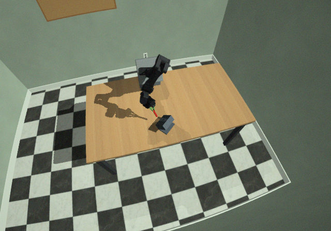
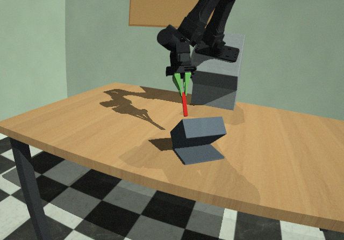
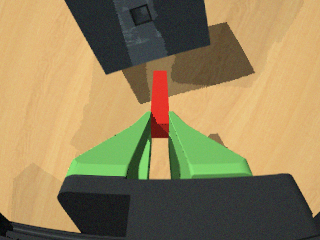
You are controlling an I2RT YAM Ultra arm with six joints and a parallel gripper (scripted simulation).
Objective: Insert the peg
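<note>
Right now the grey base plate is 15 cm below my hand, 12 cm to the left of it and 9 cm ahead of it. The rest, counted from my hand: red peg 3 cm below, 1 cm to the left, 1 cm ahead.
</note>
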